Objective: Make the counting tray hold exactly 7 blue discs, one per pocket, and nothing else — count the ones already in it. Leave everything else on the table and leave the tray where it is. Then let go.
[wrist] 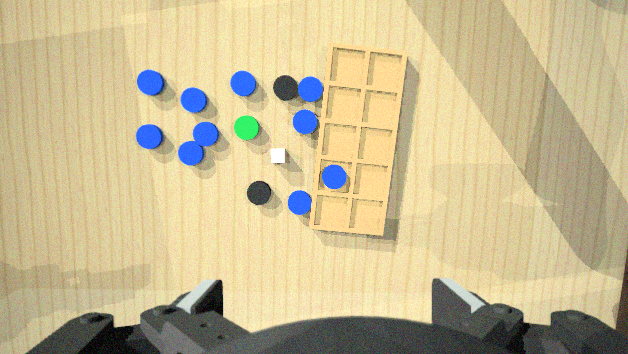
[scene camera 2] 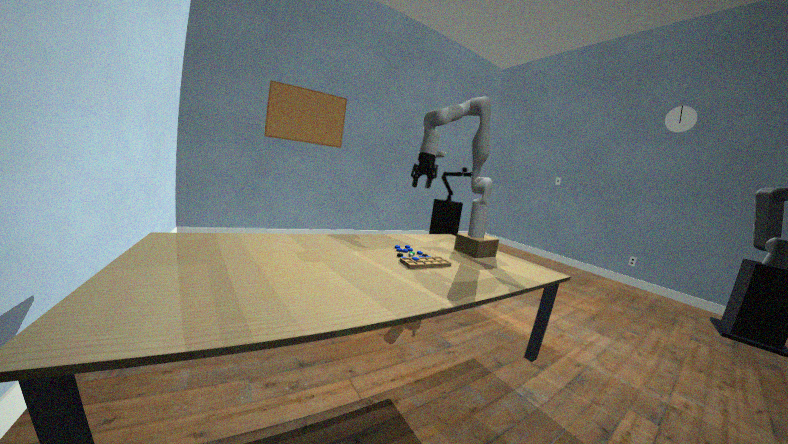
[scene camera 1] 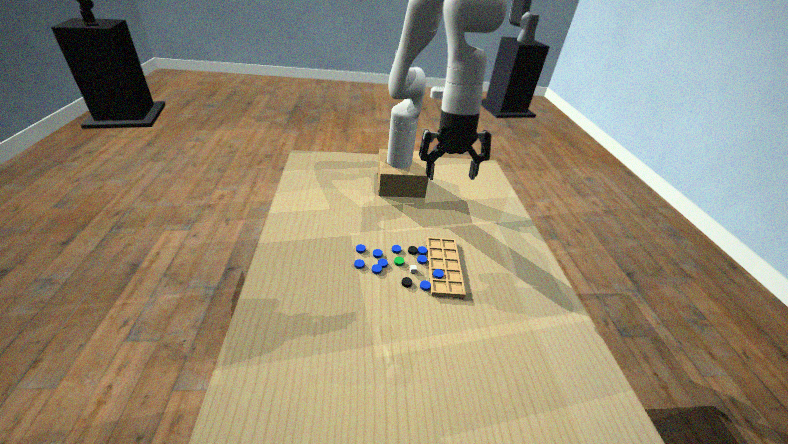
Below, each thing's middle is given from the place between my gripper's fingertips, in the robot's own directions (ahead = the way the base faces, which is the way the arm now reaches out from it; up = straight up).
My gripper is now 40 mm past the wooden counting tray (scene camera 1: pixel 442 253), 60 mm to the right of it and 320 mm above it.
